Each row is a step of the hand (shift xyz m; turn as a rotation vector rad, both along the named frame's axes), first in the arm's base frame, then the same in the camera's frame.
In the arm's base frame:
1: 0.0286 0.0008 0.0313 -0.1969 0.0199 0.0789
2: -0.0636 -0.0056 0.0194 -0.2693 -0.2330 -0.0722
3: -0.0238 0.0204 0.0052 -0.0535 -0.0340 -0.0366
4: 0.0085 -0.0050 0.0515 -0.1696 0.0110 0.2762
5: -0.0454 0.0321 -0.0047 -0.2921 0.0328 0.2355
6: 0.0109 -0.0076 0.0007 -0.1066 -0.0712 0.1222
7: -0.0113 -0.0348 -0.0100 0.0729 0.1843 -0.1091
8: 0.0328 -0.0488 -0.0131 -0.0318 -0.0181 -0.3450
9: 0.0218 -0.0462 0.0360 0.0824 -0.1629 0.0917
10: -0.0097 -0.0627 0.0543 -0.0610 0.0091 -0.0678
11: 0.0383 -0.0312 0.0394 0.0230 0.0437 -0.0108
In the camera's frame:
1: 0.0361 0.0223 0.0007 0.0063 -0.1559 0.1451
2: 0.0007 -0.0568 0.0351 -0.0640 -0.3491 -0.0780
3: -0.0092 -0.0085 0.0292 -0.0368 -0.0612 -0.0161
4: 0.0502 0.0013 0.0150 0.1938 -0.1495 0.2128
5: -0.0284 -0.0192 0.0440 0.1142 -0.2361 0.2703
6: 0.0064 0.0047 -0.0107 0.1024 -0.1349 0.0520
7: -0.0004 -0.0283 -0.0253 -0.1389 0.1697 0.0555
8: 0.0144 0.0005 -0.0585 -0.3116 -0.0170 -0.1516
9: 0.0542 -0.0099 -0.0294 0.1614 -0.0285 -0.1220
10: 0.0670 -0.0462 -0.0185 -0.0815 -0.0415 0.0062
11: 0.0570 0.0119 -0.0245 -0.0178 0.0441 0.0171

